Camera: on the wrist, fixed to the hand. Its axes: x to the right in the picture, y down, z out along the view.
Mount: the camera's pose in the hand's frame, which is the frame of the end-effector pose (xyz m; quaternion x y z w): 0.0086 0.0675 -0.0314 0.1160 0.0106 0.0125 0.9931
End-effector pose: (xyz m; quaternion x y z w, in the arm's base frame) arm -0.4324 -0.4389 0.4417 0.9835 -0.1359 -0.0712 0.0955
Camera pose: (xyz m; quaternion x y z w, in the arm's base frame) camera -0.4361 -0.4998 0.4852 -0.9869 0.1545 0.0433 0.0169
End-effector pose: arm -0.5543 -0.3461 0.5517 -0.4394 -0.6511 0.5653 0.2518
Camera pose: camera -0.5132 -0.3243 0.4930 -0.4213 -0.5729 0.6354 0.3009
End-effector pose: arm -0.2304 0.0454 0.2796 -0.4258 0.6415 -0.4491 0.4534
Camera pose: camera -0.2720 0.0590 0.2188 -0.3575 0.5951 -0.5192 0.4985
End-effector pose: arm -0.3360 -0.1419 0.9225 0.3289 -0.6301 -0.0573 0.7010
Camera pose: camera -0.3279 -0.0815 0.9661 0.4007 -0.6291 0.0284 0.6655
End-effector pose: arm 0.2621 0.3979 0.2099 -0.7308 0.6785 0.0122 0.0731
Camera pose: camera 0.1932 0.3809 0.2339 -0.7090 0.6852 -0.0734 0.1500
